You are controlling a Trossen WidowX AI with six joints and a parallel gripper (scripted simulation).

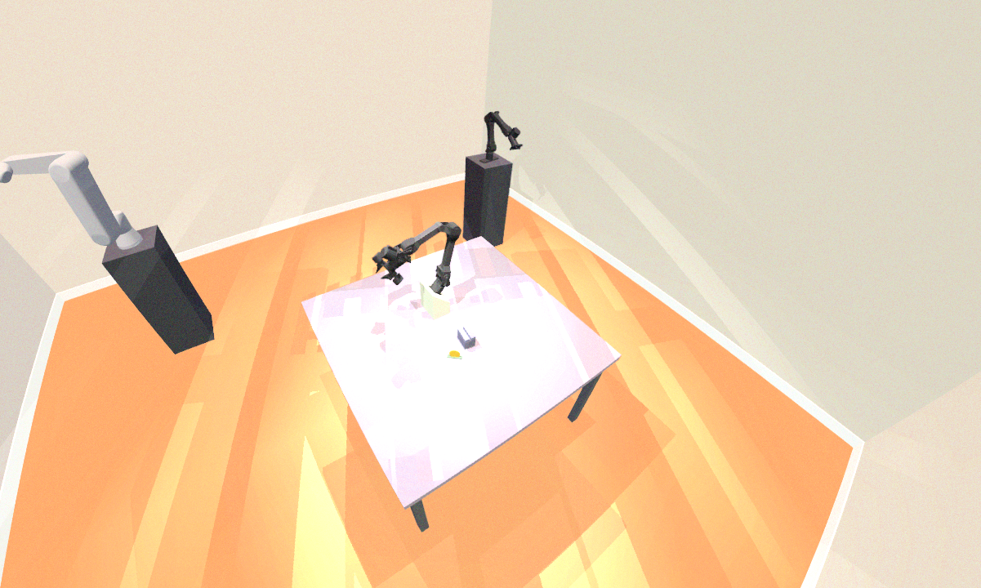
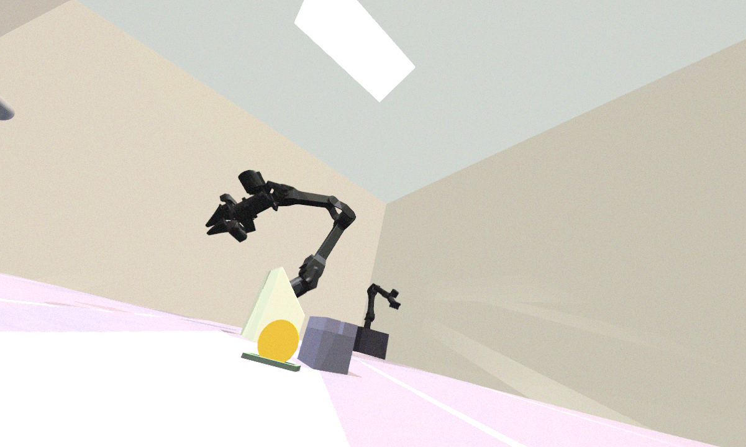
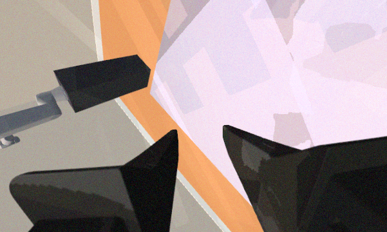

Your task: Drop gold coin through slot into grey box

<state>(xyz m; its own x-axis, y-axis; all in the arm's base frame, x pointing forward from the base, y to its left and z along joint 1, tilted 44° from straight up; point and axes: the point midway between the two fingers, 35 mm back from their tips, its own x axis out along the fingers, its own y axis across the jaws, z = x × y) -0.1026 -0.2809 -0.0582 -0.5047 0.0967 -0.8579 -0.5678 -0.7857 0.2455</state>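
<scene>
Now: the gold coin 49 cm ahead of my gripper tip, 22 cm below it and 17 cm to the left of it.
</scene>
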